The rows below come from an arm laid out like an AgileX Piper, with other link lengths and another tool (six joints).
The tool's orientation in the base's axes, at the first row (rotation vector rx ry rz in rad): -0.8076, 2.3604, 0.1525
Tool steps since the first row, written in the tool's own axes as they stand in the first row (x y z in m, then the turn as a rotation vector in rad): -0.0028, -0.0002, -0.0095, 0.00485, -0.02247, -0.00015; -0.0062, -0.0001, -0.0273, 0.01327, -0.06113, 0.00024; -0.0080, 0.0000, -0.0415, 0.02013, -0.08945, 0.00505; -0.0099, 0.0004, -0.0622, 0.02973, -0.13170, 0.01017; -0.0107, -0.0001, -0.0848, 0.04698, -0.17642, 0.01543; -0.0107, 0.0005, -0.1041, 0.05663, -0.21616, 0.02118
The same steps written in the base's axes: -0.0032, -0.0015, 0.0092, 0.01012, -0.02063, -0.00078; -0.0106, -0.0050, 0.0254, 0.02782, -0.05596, -0.00268; -0.0171, -0.0082, 0.0378, 0.04276, -0.08086, -0.00808; -0.0271, -0.0131, 0.0553, 0.06436, -0.11828, -0.01413; -0.0383, -0.0198, 0.0738, 0.08278, -0.16158, -0.02466; -0.0489, -0.0251, 0.0891, 0.10321, -0.19682, -0.03146
